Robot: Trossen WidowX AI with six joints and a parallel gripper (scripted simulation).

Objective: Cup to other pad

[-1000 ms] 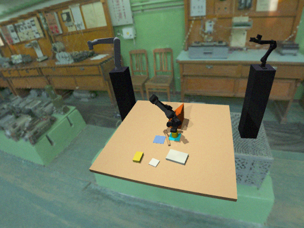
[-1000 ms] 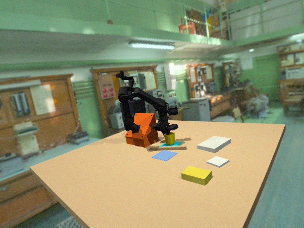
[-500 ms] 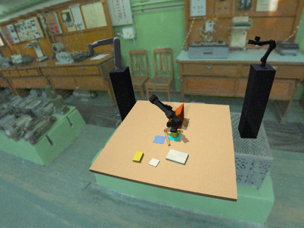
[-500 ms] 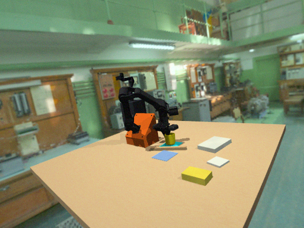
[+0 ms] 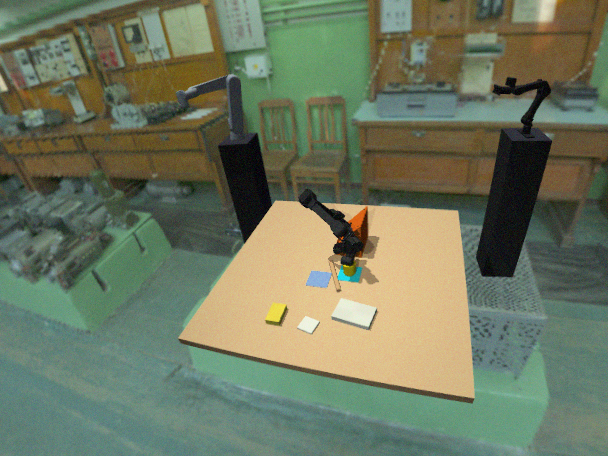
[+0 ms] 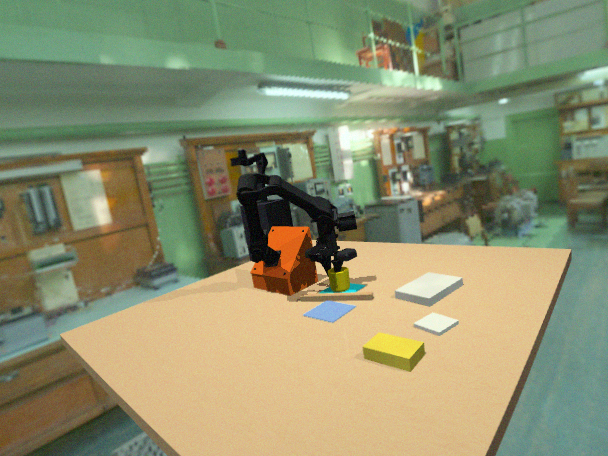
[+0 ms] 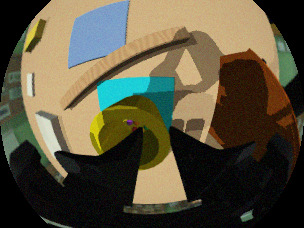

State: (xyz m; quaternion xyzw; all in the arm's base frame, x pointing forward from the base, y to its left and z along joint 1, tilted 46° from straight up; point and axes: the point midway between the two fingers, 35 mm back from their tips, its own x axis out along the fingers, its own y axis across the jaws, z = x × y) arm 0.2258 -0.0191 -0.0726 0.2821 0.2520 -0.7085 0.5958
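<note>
The cup lies 2 cm ahead of my gripper tip and 1 cm below it. The rest, counted from my gripper tip: white tile 40 cm ahead, 16 cm to the right, 4 cm below; then cyan pad 3 cm ahead, 5 cm below; then wooden stick 6 cm ahead, 8 cm to the right, 4 cm below.
</note>
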